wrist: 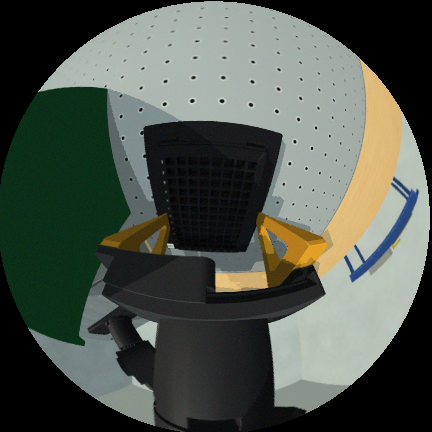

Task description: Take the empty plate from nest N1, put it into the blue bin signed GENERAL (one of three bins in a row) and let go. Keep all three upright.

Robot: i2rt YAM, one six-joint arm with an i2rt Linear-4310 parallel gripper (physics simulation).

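Frame: origin at the arm's base, x ahead, y left, z up, level; metres.
Where they show: gripper, fingertip midpoint: (213, 217); arm's base, origin of the base link: (115, 317).
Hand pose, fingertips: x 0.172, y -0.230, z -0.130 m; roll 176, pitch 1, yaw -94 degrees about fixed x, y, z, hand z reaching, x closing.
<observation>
Things, the pixels of their top centre, and the offset from my fingertips. "*": a spot on its surface instead. Level surfaces: height alone.
- black rectangular block, middle of its top: (207, 213) 0.011 m ahead, 0.004 m left, 0.007 m up
- large dark green surface, surface spot: (55, 200) * 0.078 m ahead, 0.110 m left, 0.065 m up
- grey perforated deck, its level: 0.019 m down
My gripper (213, 217) is open, its two yellow fingers wide apart, with nothing gripped. Beyond and between the fingertips is a black rectangular block (212, 187) with a grid of square pockets, above the perforated deck. Its far end is wider in view and its near end reaches down between the fingers. No sign on it is readable, so I cannot tell whether it is the empty plate, its nest N1 or both. The blue GENERAL bin and its sign do not show in the wrist view.
A large dark green surface (55, 200) fills the left side. The grey perforated deck (235, 60) has a wooden edge (382, 120) at the right. Beyond it is a blue frame-like object (385, 240). A dark jointed part (135, 350) shows at the lower left.
</observation>
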